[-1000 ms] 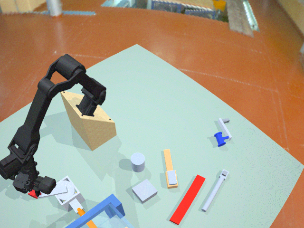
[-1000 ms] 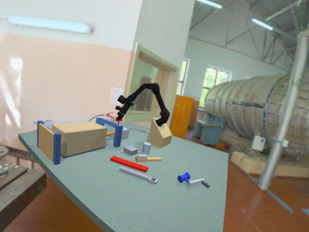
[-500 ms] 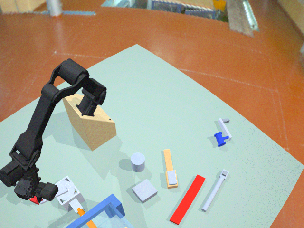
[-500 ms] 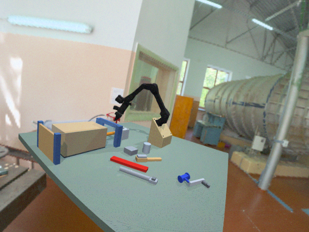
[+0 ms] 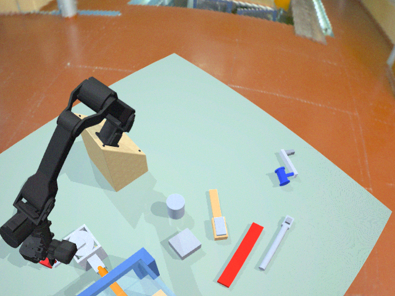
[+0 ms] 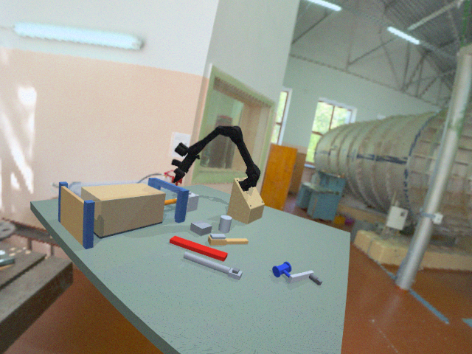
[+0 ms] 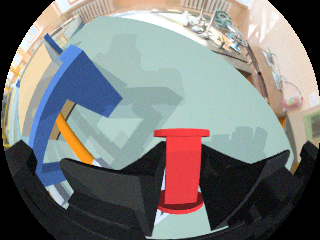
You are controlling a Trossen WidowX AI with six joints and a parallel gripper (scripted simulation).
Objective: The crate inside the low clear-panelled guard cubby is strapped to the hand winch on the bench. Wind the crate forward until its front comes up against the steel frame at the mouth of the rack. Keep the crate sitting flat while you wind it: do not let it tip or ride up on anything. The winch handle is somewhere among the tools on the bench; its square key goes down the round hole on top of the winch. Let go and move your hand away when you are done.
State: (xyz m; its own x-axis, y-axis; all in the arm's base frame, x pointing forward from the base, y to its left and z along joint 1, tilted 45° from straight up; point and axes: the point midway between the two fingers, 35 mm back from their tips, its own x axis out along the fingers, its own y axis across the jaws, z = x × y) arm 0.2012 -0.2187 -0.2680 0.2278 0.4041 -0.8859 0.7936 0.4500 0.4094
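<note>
The winch handle lies 10 mm behind my gripper tip, 50 mm to the left of it and 30 mm below it. From my gripper tip the other things lie so: pale grey winch: 40 mm behind, 100 mm to the left, 100 mm below; then red knob: 10 mm behind, 10 mm to the left; then blue frame: 140 mm ahead, 120 mm to the left, 30 mm below.
</note>
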